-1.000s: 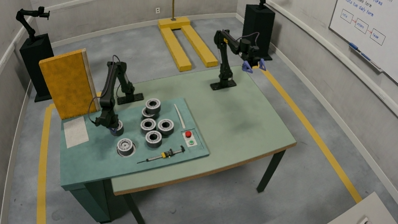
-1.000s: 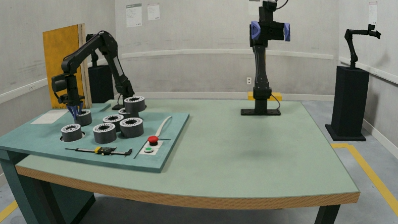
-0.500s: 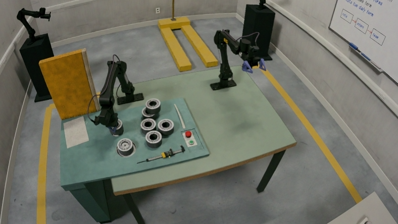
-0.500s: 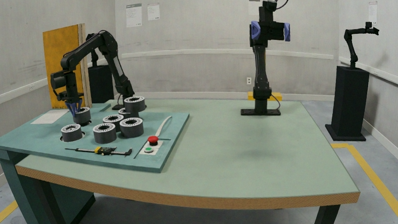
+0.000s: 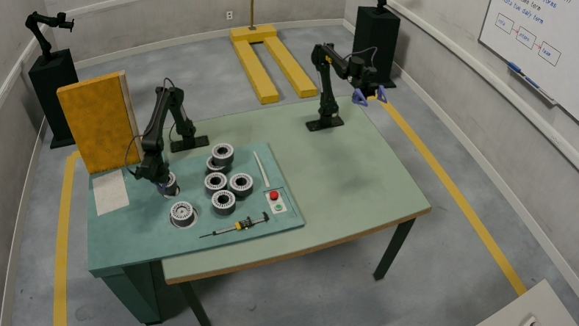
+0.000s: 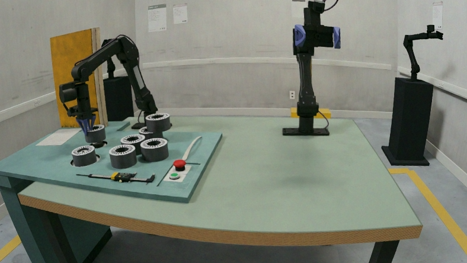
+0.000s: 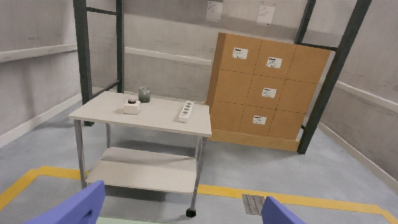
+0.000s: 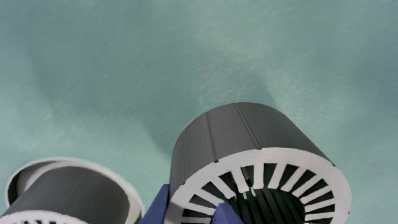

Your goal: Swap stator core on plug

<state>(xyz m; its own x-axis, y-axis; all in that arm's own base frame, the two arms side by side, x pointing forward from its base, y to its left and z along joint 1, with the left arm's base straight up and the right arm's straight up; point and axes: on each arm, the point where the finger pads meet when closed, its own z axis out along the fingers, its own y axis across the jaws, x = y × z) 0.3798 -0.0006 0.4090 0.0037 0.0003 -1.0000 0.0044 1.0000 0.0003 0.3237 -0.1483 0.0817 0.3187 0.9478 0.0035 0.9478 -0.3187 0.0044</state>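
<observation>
Now: the teal slab 2 cm to the left of my right hand and 7 cm below it. The rest, counted from my right hand: paper sheet: 8 cm behind, 29 cm to the right, 6 cm below; orange board: 25 cm behind, 25 cm to the right, 19 cm above; plug: 3 cm behind, 2 cm to the left, 7 cm below.
</observation>
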